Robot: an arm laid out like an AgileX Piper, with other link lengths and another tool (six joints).
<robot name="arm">
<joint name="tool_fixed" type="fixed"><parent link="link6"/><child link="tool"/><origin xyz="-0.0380 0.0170 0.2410" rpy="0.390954 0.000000 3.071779"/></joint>
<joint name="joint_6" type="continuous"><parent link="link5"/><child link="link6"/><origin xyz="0.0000 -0.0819 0.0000" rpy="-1.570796 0.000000 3.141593"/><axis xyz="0 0 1"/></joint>
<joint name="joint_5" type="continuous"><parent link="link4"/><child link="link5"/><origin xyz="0.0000 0.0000 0.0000" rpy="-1.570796 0.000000 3.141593"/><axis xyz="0 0 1"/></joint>
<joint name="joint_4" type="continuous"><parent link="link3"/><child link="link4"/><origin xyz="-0.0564 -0.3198 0.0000" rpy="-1.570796 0.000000 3.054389"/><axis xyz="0 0 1"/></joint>
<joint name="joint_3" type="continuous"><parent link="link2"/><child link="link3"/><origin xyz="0.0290 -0.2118 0.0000" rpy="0.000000 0.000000 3.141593"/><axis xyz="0 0 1"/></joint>
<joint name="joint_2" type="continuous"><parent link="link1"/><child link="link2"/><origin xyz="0.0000 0.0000 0.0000" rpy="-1.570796 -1.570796 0.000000"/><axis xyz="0 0 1"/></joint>
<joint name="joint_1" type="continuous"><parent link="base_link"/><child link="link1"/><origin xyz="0.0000 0.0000 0.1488" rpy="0.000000 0.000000 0.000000"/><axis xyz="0 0 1"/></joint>
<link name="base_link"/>
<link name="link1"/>
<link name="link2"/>
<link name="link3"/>
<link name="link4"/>
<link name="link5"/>
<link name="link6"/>
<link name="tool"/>
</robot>
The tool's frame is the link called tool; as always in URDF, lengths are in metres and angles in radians. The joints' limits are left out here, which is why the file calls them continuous.
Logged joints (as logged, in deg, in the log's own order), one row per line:
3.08 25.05 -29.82 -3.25 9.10 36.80
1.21 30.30 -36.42 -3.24 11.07 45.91
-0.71 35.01 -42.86 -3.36 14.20 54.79
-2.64 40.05 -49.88 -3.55 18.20 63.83
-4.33 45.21 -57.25 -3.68 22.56 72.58
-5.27 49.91 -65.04 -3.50 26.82 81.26
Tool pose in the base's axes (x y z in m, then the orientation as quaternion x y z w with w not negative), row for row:
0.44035 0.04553 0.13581 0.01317 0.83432 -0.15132 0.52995
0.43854 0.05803 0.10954 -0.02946 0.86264 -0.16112 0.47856
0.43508 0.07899 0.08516 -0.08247 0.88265 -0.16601 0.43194
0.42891 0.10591 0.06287 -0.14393 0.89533 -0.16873 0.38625
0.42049 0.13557 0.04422 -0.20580 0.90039 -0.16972 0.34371
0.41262 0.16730 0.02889 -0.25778 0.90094 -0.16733 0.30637
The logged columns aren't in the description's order. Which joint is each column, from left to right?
Columns, left to right: joint_6, joint_5, joint_3, joint_4, joint_1, joint_2.
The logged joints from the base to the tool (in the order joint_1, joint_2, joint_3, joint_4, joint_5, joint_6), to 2 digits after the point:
9.10 36.80 -29.82 -3.25 25.05 3.08
11.07 45.91 -36.42 -3.24 30.30 1.21
14.20 54.79 -42.86 -3.36 35.01 -0.71
18.20 63.83 -49.88 -3.55 40.05 -2.64
22.56 72.58 -57.25 -3.68 45.21 -4.33
26.82 81.26 -65.04 -3.50 49.91 -5.27

